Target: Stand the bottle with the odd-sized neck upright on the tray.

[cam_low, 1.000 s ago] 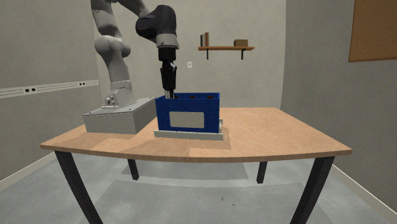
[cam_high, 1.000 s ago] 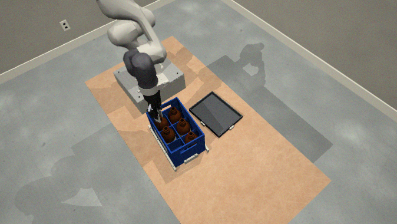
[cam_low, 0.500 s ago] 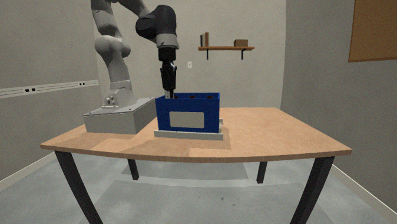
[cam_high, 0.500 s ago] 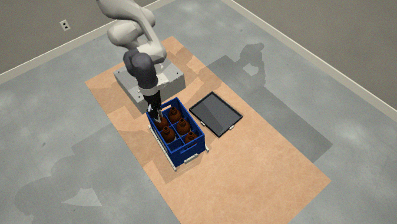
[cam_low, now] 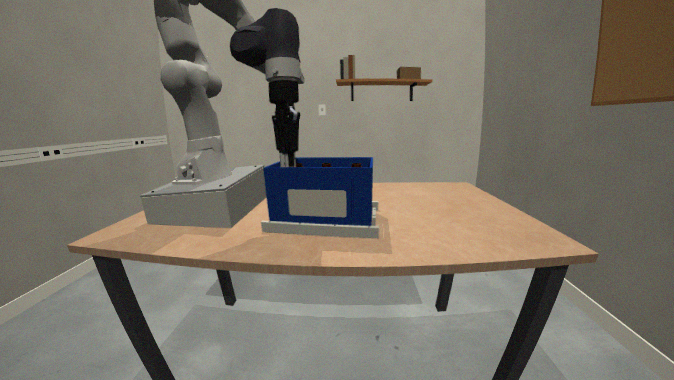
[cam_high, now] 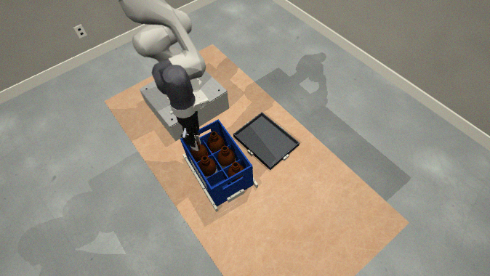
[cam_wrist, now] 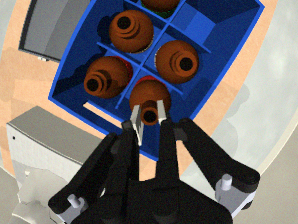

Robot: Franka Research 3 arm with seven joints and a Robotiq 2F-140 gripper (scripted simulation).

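Now: the bottle 80 mm below my hand. From my hand the other things lie so: blue crate (90 mm below, 90 mm ahead, 50 mm to the left); dark grey tray (310 mm to the left, 160 mm below, 60 mm ahead).
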